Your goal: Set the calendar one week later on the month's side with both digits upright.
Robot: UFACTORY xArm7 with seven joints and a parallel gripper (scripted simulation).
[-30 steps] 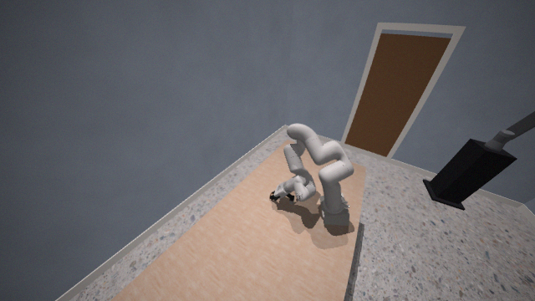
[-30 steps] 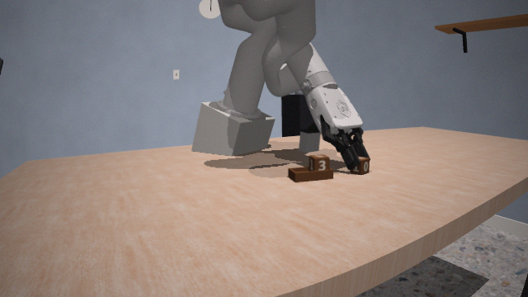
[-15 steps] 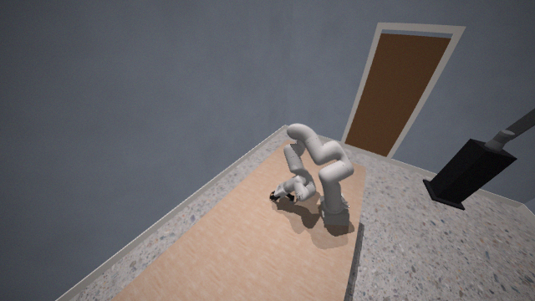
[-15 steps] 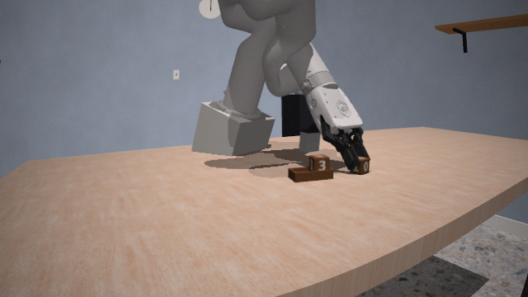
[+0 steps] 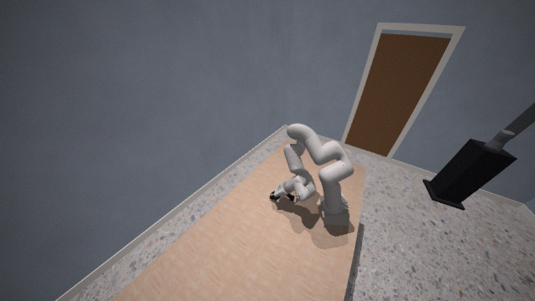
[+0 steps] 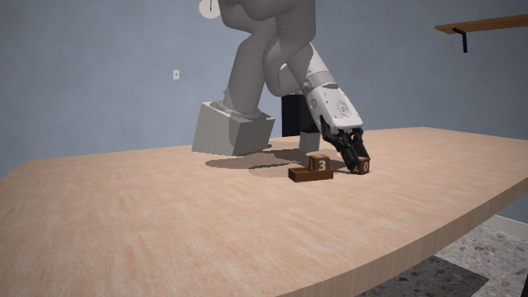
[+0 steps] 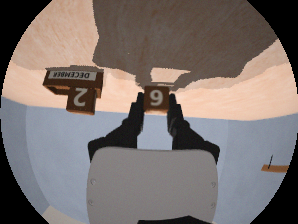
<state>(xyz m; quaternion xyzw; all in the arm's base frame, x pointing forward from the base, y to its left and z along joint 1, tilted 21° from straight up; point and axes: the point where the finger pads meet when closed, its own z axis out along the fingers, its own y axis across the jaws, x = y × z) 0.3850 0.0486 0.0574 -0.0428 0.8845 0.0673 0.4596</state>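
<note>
The brown wooden tray is 2 cm behind my hand, 10 cm to the right of it and 2 cm below it. The rest, counted from my hand: cube: 1 cm ahead, 2 cm below.
</note>
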